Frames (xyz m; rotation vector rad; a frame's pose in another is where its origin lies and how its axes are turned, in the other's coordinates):
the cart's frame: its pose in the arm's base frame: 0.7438 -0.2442 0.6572 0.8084 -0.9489 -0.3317
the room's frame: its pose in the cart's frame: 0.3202 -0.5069 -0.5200 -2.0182 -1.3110 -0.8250
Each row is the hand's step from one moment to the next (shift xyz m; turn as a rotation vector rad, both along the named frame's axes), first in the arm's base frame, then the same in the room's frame.
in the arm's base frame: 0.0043 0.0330 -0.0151 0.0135 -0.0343 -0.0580
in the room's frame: -0.0204 -0.0241 0.0184 -0.0506 0.0186 -0.0426
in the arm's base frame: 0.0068 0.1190 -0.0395 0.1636 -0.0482 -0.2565
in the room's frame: -0.0566 -0.0889 0.0683 -0.2919 0.0787 -0.0588
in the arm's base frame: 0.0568 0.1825 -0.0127 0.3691 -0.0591 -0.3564
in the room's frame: -0.0688 -0.0934 0.1525 -0.4768 0.1984 0.0030
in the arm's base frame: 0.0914 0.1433 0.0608 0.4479 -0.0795 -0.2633
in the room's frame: -0.0166 -0.0244 0.1781 -0.4328 0.2886 0.0753
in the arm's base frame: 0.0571 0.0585 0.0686 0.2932 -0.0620 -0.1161
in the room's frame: 0.0209 0.0142 0.1037 -0.2336 0.2100 0.0680
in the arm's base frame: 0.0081 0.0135 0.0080 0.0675 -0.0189 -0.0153
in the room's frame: 0.0006 -0.0021 0.0175 -0.0433 0.0545 0.0176
